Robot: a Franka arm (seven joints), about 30 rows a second.
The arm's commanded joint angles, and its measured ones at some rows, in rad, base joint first. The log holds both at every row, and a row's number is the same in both.
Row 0, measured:
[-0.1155, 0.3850, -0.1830, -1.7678, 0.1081, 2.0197, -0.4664]
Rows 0 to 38, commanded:
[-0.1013, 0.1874, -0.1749, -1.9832, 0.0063, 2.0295, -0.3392]
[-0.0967, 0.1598, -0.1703, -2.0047, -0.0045, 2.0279, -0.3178]
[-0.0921, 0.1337, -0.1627, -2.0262, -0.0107, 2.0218, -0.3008]
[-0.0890, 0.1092, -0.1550, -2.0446, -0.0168, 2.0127, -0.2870]
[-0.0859, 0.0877, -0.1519, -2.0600, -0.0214, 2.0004, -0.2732]
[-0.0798, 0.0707, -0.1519, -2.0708, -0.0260, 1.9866, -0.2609]
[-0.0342, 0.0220, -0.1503, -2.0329, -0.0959, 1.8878, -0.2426]
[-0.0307, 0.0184, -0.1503, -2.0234, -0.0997, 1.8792, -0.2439]
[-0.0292, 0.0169, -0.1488, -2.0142, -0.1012, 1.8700, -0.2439]
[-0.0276, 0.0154, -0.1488, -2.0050, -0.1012, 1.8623, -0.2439]
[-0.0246, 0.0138, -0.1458, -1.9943, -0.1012, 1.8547, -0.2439]
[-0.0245, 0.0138, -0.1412, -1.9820, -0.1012, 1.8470, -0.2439]
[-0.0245, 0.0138, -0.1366, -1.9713, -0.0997, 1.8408, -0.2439]
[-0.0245, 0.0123, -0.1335, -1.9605, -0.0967, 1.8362, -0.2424]
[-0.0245, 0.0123, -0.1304, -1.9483, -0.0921, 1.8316, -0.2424]
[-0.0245, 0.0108, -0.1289, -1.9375, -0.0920, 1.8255, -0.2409]
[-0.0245, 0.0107, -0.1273, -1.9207, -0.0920, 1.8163, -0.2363]
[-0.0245, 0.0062, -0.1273, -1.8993, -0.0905, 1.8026, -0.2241]
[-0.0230, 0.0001, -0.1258, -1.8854, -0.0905, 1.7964, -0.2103]
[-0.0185, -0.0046, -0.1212, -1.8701, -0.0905, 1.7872, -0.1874]
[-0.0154, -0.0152, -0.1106, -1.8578, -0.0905, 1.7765, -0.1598]
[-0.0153, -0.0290, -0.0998, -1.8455, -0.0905, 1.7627, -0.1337]
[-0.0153, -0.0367, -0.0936, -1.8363, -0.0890, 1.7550, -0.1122]
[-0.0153, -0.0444, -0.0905, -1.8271, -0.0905, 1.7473, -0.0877]
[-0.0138, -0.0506, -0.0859, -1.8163, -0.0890, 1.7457, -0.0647]
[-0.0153, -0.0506, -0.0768, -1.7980, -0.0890, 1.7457, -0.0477]
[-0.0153, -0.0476, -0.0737, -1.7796, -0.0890, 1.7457, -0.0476]
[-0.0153, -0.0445, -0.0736, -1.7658, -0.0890, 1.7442, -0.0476]
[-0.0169, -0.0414, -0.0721, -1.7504, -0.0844, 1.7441, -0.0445]
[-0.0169, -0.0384, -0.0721, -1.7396, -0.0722, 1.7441, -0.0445]
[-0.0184, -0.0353, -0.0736, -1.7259, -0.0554, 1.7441, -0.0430]
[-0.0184, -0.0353, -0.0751, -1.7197, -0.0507, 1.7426, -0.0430]
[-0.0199, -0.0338, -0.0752, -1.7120, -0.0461, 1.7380, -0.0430]
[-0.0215, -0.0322, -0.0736, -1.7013, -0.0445, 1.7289, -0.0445]
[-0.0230, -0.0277, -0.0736, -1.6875, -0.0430, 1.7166, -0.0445]
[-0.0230, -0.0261, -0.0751, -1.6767, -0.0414, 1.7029, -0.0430]
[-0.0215, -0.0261, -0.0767, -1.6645, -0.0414, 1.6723, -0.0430]
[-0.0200, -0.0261, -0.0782, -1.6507, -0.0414, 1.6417, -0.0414]
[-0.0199, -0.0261, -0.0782, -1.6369, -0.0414, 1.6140, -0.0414]
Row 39, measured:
[-0.0218, -0.0476, -0.0729, -1.7206, -0.0611, 1.7262, -0.0629]
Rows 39 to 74, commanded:
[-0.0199, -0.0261, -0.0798, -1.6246, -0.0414, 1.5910, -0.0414]
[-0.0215, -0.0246, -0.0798, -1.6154, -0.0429, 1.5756, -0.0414]
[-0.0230, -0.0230, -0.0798, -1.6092, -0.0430, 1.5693, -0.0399]
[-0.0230, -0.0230, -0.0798, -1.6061, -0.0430, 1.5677, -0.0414]
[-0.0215, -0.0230, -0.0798, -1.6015, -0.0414, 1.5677, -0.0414]
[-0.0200, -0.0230, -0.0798, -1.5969, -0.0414, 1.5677, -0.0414]
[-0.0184, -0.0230, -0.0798, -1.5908, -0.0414, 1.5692, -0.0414]
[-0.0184, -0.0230, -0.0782, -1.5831, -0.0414, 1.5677, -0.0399]
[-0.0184, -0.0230, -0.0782, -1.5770, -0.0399, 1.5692, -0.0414]
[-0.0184, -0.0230, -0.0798, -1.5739, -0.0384, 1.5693, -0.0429]
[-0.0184, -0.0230, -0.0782, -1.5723, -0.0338, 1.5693, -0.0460]
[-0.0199, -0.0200, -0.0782, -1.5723, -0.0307, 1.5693, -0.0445]
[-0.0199, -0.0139, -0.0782, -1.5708, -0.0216, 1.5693, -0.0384]
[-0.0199, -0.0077, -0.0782, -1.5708, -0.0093, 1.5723, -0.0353]
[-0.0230, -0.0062, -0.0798, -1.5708, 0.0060, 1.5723, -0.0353]
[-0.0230, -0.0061, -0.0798, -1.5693, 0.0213, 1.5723, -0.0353]
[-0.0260, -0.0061, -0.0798, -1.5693, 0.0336, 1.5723, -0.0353]
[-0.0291, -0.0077, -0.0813, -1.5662, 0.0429, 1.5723, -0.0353]
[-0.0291, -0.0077, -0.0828, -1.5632, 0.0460, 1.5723, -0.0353]
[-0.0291, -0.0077, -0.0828, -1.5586, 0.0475, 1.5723, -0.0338]
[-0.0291, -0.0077, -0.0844, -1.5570, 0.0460, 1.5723, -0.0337]
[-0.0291, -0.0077, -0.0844, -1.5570, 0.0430, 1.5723, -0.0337]
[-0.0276, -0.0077, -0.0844, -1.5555, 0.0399, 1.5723, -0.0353]
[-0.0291, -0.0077, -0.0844, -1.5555, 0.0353, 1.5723, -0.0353]
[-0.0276, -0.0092, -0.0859, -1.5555, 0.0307, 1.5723, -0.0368]
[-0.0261, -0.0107, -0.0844, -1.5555, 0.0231, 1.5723, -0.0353]
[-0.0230, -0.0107, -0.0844, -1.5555, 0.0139, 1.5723, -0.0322]
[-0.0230, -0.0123, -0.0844, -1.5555, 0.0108, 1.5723, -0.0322]
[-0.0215, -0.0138, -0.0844, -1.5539, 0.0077, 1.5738, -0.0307]
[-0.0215, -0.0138, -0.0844, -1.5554, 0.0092, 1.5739, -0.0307]
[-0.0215, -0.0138, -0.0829, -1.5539, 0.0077, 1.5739, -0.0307]
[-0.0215, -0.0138, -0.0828, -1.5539, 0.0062, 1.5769, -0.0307]
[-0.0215, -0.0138, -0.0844, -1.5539, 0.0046, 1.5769, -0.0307]
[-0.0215, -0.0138, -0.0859, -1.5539, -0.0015, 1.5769, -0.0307]
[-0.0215, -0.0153, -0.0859, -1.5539, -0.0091, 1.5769, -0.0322]
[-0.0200, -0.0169, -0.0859, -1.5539, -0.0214, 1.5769, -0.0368]
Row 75, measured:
[-0.0269, -0.0188, -0.0815, -1.5762, 0.0132, 1.5960, -0.0585]
